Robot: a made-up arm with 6 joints. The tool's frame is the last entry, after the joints. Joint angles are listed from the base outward. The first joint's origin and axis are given. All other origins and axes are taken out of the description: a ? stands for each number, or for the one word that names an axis. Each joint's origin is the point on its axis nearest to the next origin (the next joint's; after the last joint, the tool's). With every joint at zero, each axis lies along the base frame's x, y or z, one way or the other. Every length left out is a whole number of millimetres.
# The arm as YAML. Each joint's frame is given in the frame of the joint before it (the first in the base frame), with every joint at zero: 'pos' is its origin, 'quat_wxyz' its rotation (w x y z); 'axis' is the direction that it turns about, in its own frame. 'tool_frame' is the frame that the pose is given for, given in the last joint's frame.
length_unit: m
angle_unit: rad
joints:
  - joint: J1
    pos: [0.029, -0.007, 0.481]
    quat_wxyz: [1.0, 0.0, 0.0, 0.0]
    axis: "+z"
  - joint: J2
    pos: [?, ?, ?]
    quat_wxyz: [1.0, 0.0, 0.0, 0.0]
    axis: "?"
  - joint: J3
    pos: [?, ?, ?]
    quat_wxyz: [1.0, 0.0, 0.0, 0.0]
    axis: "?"
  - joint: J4
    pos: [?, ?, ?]
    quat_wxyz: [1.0, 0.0, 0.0, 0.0]
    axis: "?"
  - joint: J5
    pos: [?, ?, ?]
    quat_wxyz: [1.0, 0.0, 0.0, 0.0]
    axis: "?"
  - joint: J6
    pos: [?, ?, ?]
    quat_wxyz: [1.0, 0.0, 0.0, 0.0]
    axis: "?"
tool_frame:
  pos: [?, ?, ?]
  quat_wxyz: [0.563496, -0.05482, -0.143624, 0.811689]
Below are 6 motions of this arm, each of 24 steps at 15 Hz.
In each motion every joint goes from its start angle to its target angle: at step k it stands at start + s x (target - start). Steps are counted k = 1, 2, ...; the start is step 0. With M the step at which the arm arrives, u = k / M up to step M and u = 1 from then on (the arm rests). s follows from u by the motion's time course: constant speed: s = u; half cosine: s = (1 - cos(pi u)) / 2; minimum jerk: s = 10 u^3 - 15 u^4 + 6 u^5.
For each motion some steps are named. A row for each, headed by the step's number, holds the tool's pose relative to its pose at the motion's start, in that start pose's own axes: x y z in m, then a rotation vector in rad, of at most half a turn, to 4 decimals.
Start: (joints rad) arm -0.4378 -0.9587 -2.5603 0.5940 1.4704 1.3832
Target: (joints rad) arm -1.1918 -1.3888 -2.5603 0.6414 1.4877 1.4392
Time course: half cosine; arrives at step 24
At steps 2, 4, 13, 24:
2: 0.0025 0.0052 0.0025 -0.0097 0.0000 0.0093
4: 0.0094 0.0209 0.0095 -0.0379 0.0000 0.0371
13: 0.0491 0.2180 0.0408 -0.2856 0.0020 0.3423
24: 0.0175 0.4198 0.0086 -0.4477 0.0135 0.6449

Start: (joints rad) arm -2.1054 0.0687 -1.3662 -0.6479 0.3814 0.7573
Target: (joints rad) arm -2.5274 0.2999 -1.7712 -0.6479 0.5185 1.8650
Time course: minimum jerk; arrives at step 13
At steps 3, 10, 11, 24:
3: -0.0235 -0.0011 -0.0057 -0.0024 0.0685 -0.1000
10: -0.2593 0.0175 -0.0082 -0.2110 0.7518 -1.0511
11: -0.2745 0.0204 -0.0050 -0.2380 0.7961 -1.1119
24: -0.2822 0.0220 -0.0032 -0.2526 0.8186 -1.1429

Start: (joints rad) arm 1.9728 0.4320 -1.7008 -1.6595 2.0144 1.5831
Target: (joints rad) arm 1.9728 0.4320 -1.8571 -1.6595 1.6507 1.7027
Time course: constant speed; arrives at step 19
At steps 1, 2, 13, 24:
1: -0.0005 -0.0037 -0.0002 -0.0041 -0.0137 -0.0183
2: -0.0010 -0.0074 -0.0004 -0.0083 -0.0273 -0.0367
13: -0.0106 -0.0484 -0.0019 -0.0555 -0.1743 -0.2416
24: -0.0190 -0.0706 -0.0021 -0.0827 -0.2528 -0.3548

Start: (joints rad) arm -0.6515 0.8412 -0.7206 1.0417 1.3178 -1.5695
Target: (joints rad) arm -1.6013 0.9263 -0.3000 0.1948 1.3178 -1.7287
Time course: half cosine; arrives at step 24
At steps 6, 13, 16, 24:
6: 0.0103 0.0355 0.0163 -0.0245 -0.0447 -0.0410
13: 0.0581 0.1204 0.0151 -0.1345 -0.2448 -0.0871
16: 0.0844 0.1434 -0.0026 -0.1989 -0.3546 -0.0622
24: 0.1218 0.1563 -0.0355 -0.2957 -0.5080 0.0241

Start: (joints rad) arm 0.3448 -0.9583 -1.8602 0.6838 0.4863 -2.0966
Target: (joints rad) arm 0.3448 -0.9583 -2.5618 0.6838 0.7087 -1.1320
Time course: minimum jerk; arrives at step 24
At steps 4, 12, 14, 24:
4: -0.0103 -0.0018 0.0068 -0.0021 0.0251 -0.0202
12: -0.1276 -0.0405 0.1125 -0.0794 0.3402 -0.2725
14: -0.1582 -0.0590 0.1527 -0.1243 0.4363 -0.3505
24: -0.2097 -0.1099 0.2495 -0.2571 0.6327 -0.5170

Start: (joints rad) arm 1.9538 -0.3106 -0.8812 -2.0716 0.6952 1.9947
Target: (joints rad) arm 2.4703 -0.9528 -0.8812 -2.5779 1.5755 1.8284
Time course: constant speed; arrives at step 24
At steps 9, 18, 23, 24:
9: -0.0516 -0.1434 0.0438 -0.3880 0.2786 0.1003
18: -0.1390 -0.2604 0.1283 -0.6999 0.6516 0.0456
23: -0.2022 -0.3020 0.1870 -0.8175 0.8875 -0.0495
24: -0.2159 -0.3077 0.1993 -0.8351 0.9363 -0.0736

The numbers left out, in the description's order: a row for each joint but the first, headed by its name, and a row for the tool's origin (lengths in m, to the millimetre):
J2: xyz -0.002 0.031 0.0, axis +y
J3: xyz 0.043 0.0 0.219, axis +y
J4: xyz 0.091 0.0 -0.393, axis -z
J5: xyz -0.015 0.0 0.0, axis +y
J6: xyz 0.076 0.0 -0.085, axis -z
tool: xyz 0.015 0.004 0.0

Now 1 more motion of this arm.
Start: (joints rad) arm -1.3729 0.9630 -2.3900 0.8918 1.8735 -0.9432
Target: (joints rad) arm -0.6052 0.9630 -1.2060 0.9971 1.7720 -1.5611
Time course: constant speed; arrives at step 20
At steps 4, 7, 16, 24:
4: -0.0266 0.0604 -0.1300 0.0410 -0.2365 -0.0468
7: -0.0238 0.1179 -0.2234 0.0722 -0.4019 -0.0933
16: 0.0863 0.3356 -0.4245 0.1775 -0.8197 -0.2923
24: 0.1684 0.4396 -0.4555 0.2357 -0.9600 -0.4058

